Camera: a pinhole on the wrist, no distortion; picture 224 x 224 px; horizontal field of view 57.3 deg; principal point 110.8 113.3 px. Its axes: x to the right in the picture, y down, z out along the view. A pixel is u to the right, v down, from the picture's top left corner.
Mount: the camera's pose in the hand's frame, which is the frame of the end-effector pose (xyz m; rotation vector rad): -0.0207 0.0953 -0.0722 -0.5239 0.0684 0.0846
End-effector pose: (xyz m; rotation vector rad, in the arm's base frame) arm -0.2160 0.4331 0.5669 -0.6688 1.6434 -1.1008
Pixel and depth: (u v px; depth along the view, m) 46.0 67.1 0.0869
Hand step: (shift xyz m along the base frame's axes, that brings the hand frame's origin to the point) 0.0382 0.0821 -0.0910
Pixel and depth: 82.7 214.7 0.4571
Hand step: 0.2732 0.2200 -0.4438
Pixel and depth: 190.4 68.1 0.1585
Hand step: 0.0666 -0.0045 -0.1615
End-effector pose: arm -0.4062 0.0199 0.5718 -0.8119 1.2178 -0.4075
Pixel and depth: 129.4 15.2 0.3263
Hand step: 0.2613 0.1515 -0.0845
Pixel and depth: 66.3 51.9 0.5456
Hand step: 0.3969 0.3742 -0.0386
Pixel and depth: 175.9 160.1 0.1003
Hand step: -0.0187 0.1019 -0.1322
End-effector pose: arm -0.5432 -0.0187 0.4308 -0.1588 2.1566 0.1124
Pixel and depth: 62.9 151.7 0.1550
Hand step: 0.0397 0.2043 0.0198
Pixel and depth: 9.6 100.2 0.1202
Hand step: 0.0511 0.1544 0.0416
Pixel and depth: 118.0 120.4 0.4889
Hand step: 0.2139 0.3989 -0.1953
